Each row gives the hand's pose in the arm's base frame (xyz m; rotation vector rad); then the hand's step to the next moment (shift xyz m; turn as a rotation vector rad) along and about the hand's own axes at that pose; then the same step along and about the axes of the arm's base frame.
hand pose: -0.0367 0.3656 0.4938 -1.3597 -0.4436 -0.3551
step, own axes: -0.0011 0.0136 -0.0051 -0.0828 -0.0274 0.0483
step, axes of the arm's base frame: 0.0062 -0.0026 -0.0129 -0.0899 0.0417 -0.0108
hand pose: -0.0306 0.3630 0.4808 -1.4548 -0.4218 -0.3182
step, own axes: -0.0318 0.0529 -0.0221 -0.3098 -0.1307 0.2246
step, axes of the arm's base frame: -0.0022 -0.0183 -0.0629 -0.3529 0.1970 -0.0128
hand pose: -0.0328 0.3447 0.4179 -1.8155 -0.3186 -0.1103
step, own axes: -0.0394 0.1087 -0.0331 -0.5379 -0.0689 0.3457
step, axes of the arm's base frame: -0.0050 -0.0635 -0.1020 -0.5655 0.2626 -0.1578
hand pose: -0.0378 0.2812 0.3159 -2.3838 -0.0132 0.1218
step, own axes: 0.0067 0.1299 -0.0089 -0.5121 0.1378 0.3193
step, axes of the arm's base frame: 0.0042 -0.1004 -0.0831 -0.5426 0.0951 -0.2823
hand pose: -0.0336 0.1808 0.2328 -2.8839 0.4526 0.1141
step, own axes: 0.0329 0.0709 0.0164 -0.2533 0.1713 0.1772
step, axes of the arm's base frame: 0.0085 -0.0718 -0.0340 -0.3013 -0.0443 -0.1794
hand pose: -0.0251 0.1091 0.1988 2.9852 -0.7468 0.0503
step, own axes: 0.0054 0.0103 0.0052 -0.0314 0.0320 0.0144
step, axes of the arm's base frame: 0.0000 -0.0120 -0.0044 -0.0425 -0.0144 -0.0141
